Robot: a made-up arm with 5 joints. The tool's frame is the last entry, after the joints. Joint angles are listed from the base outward. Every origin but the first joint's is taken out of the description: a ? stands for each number. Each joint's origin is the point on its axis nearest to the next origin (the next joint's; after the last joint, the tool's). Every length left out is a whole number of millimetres.
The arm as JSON. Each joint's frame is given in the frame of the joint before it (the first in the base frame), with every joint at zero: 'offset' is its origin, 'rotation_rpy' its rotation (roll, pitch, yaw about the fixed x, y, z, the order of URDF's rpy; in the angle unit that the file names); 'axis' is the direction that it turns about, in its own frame. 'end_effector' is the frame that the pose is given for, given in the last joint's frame.
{
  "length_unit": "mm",
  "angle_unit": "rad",
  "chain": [
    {
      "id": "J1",
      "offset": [
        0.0,
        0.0,
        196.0
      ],
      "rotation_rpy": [
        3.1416,
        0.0,
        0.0
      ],
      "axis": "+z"
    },
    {
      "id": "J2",
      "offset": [
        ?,
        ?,
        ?
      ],
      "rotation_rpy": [
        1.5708,
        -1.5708,
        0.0
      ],
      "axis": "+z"
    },
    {
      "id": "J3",
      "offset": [
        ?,
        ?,
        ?
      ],
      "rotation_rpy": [
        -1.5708,
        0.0,
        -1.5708
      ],
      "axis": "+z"
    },
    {
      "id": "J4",
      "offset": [
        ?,
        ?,
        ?
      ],
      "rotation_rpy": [
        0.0,
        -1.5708,
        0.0
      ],
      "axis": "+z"
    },
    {
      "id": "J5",
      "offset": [
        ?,
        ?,
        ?
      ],
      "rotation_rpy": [
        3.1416,
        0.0,
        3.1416
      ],
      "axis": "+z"
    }
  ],
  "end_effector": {
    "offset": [
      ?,
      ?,
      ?
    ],
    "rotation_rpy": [
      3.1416,
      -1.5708,
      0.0
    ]
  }
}
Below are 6 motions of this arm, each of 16 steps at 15 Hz.
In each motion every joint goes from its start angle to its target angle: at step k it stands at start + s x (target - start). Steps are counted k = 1, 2, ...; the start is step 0. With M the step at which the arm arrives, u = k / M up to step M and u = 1 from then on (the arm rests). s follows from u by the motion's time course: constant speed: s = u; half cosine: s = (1 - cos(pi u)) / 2; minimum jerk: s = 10 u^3 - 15 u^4 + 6 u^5.
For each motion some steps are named. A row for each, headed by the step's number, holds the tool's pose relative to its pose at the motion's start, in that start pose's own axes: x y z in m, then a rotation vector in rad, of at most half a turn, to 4 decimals.
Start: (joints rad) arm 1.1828 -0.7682 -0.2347 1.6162 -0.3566
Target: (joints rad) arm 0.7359 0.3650 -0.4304 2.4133 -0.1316
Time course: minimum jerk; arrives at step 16
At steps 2, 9, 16:
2: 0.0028 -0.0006 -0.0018 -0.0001 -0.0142 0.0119
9: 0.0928 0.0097 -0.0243 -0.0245 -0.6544 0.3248
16: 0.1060 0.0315 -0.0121 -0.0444 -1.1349 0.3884

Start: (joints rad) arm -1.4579 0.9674 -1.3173 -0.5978 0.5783
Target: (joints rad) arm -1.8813 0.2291 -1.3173 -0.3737 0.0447
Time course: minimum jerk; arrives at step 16
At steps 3, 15, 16:
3: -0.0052 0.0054 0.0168 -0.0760 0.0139 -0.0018
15: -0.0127 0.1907 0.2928 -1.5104 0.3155 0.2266
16: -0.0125 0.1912 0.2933 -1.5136 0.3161 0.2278

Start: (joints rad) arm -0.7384 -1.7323 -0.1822 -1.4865 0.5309
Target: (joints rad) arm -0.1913 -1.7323 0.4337 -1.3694 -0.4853
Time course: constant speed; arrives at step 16
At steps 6, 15, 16:
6: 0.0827 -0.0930 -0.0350 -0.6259 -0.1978 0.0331
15: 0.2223 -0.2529 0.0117 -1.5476 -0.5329 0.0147
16: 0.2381 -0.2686 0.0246 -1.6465 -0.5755 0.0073

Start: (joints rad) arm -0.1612 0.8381 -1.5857 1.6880 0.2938
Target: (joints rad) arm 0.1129 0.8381 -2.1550 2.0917 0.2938
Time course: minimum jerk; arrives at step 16
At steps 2, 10, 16:
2: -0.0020 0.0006 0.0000 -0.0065 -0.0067 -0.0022
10: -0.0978 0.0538 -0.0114 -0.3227 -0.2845 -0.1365
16: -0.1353 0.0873 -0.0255 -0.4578 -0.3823 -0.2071

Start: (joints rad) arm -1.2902 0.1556 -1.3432 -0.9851 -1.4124
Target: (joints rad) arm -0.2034 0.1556 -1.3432 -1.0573 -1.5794
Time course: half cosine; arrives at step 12
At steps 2, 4, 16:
2: 0.0237 0.0225 0.0066 -0.0038 0.0200 -0.0699
4: 0.0968 0.0746 0.0223 -0.0141 0.0770 -0.2604
16: 0.4638 0.1133 0.0404 -0.0473 0.3448 -1.0300

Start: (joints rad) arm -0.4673 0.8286 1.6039 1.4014 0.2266
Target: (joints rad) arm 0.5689 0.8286 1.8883 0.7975 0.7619
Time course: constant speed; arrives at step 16
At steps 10, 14, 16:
10: 0.1601 -0.0007 0.0561 0.6169 0.7863 -0.0706
14: 0.2142 0.0131 0.0560 0.7887 1.0873 -0.2522
16: 0.2376 0.0224 0.0531 0.8506 1.2255 -0.3744

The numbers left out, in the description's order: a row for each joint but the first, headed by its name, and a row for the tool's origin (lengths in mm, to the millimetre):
J2: -312.0 33.0 0.0
J3: 12.0 -342.0 0.0
J4: -274.0 -310.0 0.0
J5: 116.0 331.0 0.0
tool: 2.0 -73.0 0.0

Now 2 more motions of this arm.
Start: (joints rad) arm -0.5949 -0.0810 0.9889 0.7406 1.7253
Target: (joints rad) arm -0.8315 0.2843 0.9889 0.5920 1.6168
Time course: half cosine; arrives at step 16
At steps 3, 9, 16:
3: 0.0026 -0.0096 -0.0040 -0.0216 0.0265 -0.0040
9: 0.0133 -0.0718 -0.0251 -0.1604 0.1821 -0.0209
16: 0.0170 -0.1249 -0.0357 -0.2772 0.2958 -0.0247

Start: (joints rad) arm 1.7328 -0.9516 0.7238 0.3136 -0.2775
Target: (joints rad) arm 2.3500 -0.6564 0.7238 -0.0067 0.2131
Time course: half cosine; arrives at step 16
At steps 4, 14, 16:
4: -0.0048 0.0320 -0.0126 0.0358 0.0139 -0.0545
14: 0.0052 0.1691 -0.1205 0.2632 0.0045 -0.4151
16: 0.0068 0.1735 -0.1267 0.2747 -0.0006 -0.4337

